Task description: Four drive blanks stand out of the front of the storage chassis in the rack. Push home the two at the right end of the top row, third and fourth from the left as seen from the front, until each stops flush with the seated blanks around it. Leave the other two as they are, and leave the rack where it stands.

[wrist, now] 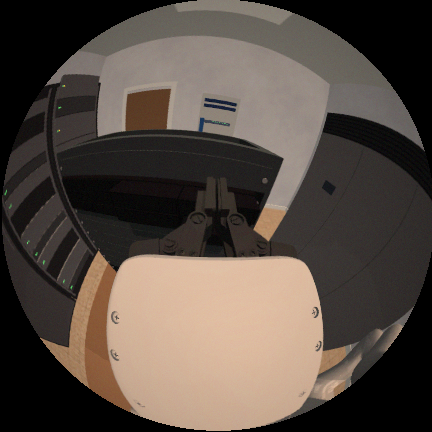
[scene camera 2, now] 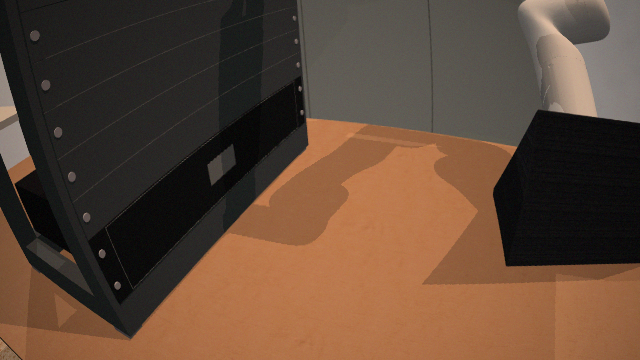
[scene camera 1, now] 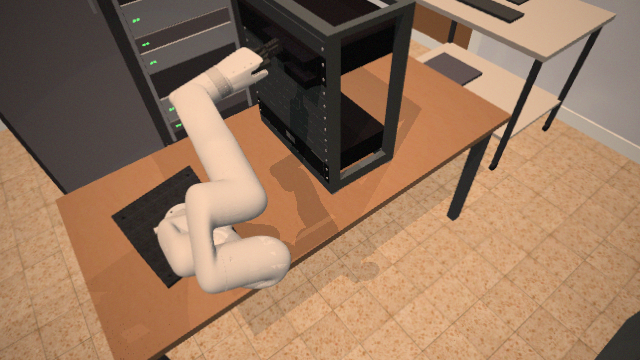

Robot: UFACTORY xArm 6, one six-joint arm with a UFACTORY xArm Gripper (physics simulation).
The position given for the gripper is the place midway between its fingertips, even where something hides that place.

Note:
In view: the gripper (scene camera 1: 279,43) and a rack (scene camera 2: 151,135).
The rack shows as well in the wrist view (wrist: 125,186) and in scene camera 1 (scene camera 1: 300,100). The gripper is seen too in the wrist view (wrist: 214,189).

